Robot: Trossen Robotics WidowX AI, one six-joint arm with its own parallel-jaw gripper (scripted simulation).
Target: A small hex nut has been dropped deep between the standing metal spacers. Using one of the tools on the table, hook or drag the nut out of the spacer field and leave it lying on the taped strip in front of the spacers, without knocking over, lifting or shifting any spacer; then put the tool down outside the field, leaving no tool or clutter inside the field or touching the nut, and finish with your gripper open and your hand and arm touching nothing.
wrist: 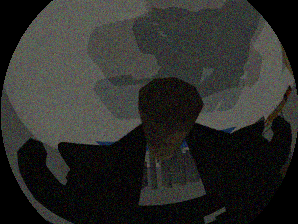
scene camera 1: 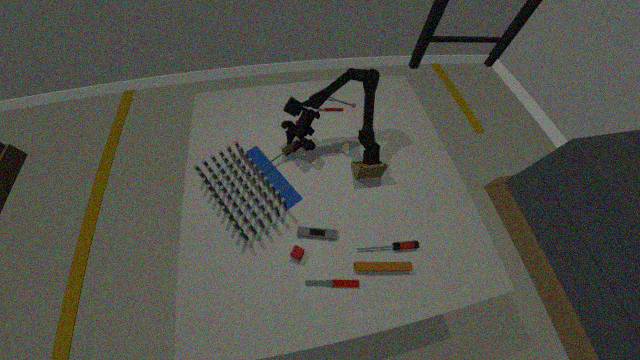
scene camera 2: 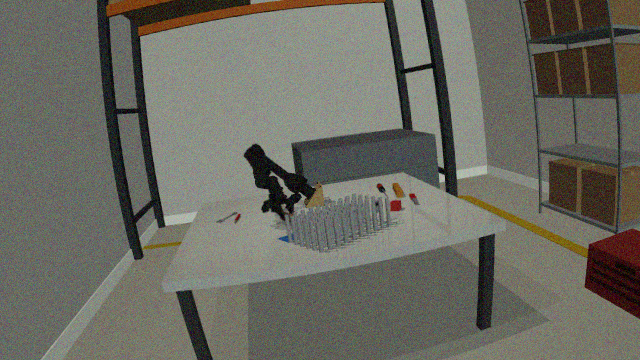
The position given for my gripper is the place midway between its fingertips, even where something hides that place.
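My gripper point(wrist: 164, 126) grips a brown-handled pick point(wrist: 169, 107). A blue taped strip point(scene camera 1: 274, 177) is also visible to me.
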